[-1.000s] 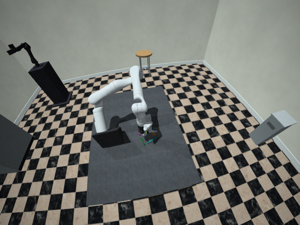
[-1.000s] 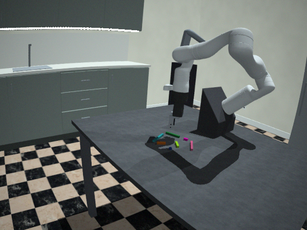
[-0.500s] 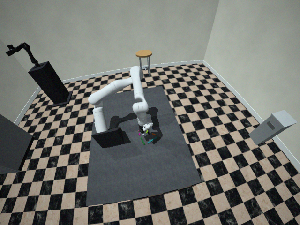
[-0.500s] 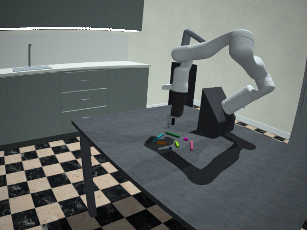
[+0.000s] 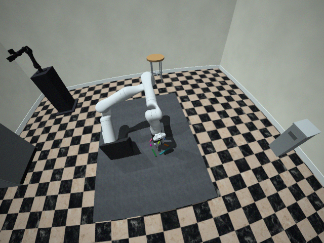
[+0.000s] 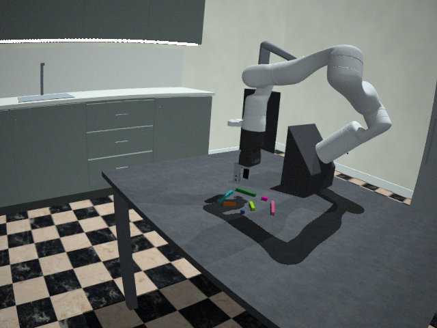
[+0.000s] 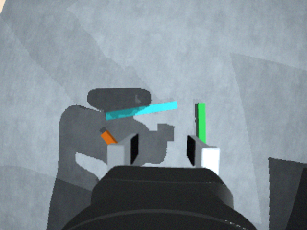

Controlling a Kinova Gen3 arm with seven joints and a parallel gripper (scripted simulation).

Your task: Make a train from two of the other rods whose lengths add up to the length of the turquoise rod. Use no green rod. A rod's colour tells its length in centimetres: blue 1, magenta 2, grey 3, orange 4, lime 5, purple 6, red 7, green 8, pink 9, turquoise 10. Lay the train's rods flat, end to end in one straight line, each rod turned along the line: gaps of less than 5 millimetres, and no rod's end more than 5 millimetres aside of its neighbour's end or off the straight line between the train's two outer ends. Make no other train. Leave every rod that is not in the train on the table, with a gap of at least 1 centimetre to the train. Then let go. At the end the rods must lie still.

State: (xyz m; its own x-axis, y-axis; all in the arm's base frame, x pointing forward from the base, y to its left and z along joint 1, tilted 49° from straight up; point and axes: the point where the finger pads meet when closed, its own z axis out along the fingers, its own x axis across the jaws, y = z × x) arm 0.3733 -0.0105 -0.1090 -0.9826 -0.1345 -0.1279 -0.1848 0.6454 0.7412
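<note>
My hand is 9 cm to the right of the small blue rod, 8 cm above it and 7 cm short of it. From my hand the other things lie so: green rod (8 cm below, 5 cm behind, 2 cm to the right); then orange rod (8 cm below, 7 cm ahead, 2 cm to the left); then turquoise rod (8 cm below, 4 cm ahead, 3 cm to the right).
</note>
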